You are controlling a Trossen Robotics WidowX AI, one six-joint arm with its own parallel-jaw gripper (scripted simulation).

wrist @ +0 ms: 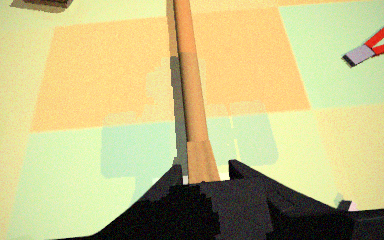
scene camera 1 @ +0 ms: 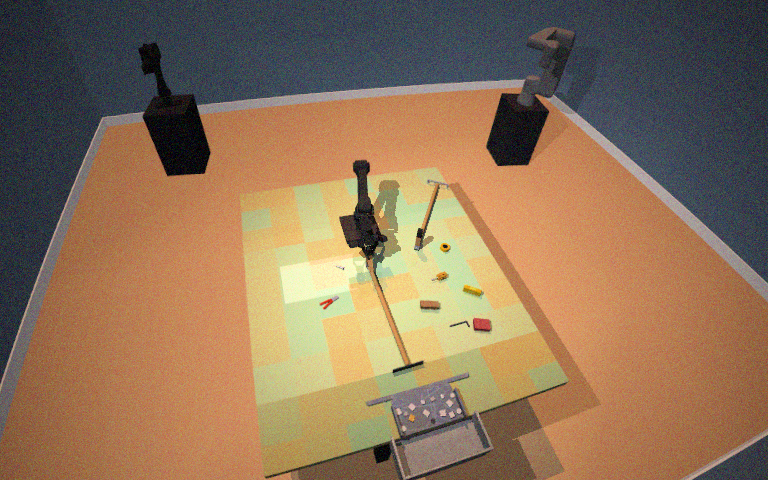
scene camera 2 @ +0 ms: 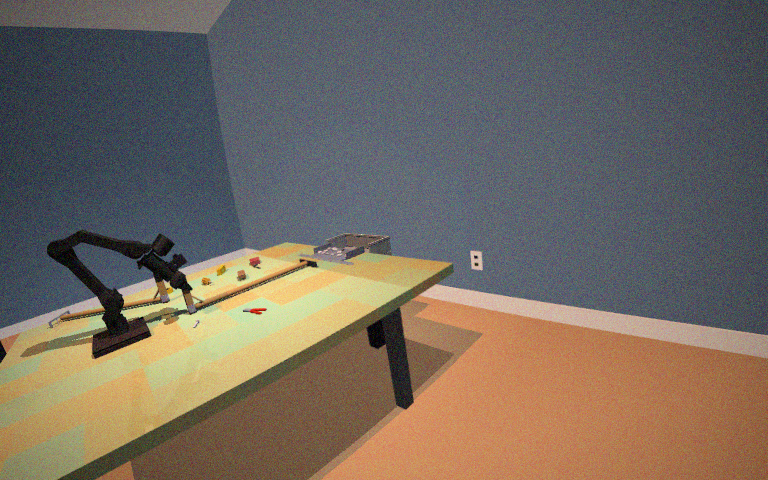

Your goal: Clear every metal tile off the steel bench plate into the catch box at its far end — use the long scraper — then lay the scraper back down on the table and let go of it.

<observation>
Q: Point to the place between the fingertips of my gripper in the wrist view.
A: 205, 169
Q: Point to a shorter scraper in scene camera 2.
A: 163, 297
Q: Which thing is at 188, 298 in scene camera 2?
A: A long scraper.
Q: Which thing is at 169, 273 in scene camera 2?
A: My gripper.
</observation>
